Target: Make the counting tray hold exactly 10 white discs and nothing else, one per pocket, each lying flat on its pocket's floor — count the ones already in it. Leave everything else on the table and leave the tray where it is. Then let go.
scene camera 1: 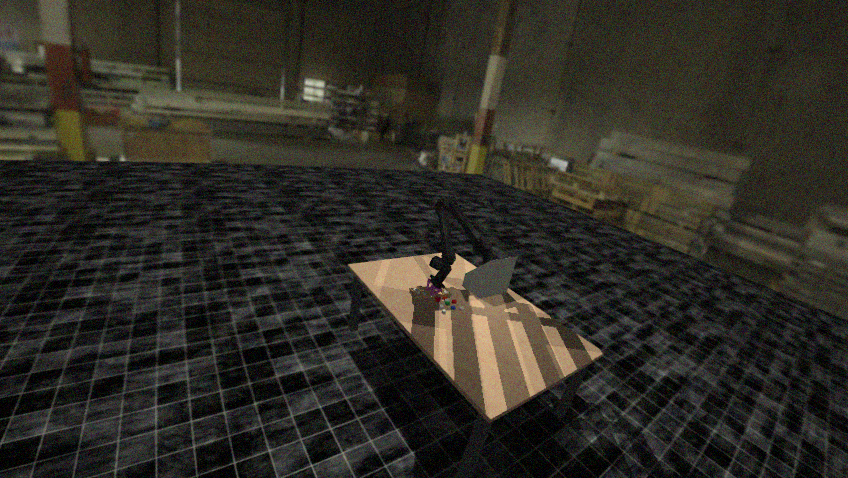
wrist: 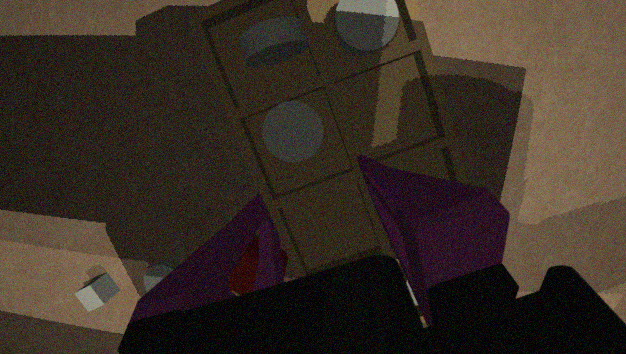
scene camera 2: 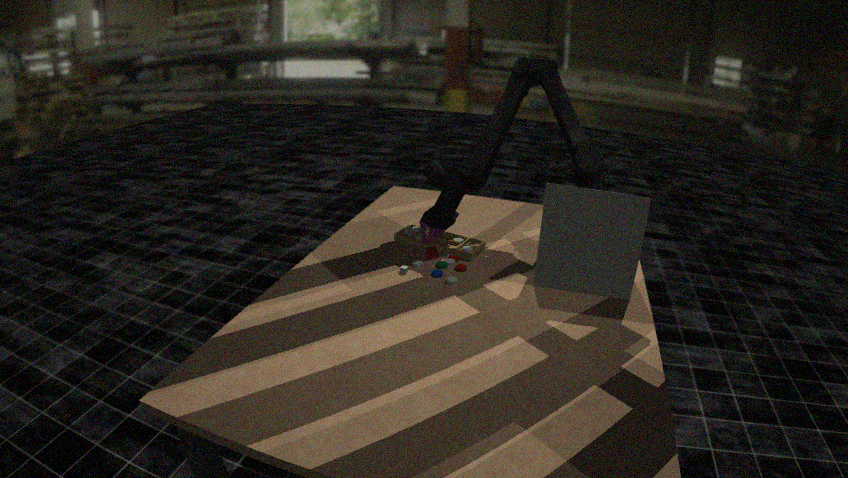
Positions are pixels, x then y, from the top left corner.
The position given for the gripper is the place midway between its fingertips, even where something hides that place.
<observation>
The gripper (scene camera 2: 427, 240) grips a counting tray (scene camera 2: 444, 243). A white cube (wrist: 96, 293) rests on the table.
</observation>
